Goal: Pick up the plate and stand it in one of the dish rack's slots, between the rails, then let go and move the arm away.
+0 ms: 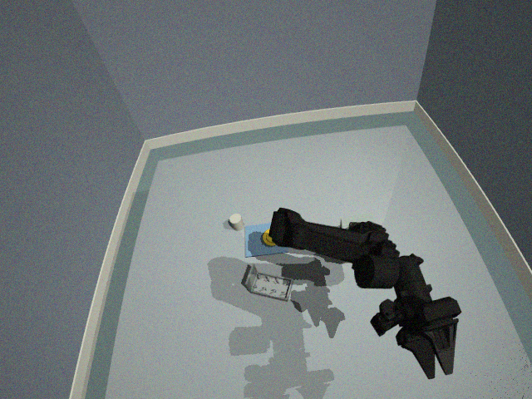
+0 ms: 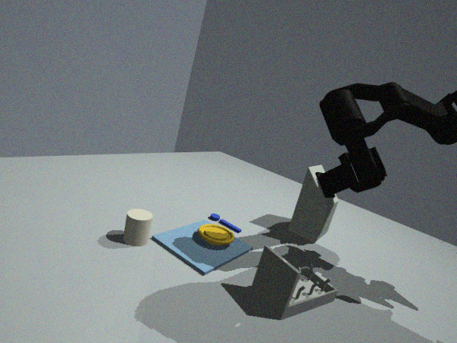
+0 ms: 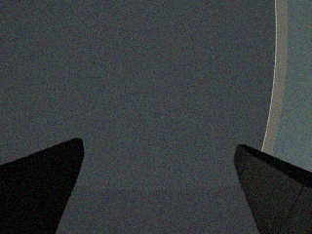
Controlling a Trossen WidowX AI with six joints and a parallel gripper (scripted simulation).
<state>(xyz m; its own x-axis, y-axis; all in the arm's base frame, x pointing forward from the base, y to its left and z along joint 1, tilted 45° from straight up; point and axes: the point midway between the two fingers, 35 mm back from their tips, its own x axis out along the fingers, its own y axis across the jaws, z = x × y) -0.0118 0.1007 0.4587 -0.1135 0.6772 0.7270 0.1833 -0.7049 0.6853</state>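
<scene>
My gripper tip is now 50 cm to the left of the yellow plate, 36 cm above it and 33 cm short of it. Also, from my gripper tip: light blue mat 50 cm to the right, 37 cm below, 35 cm ahead; then blue spoon 55 cm to the right, 37 cm below, 24 cm ahead; then grey dish rack 35 cm below, 33 cm ahead, 32 cm to the right.
</scene>
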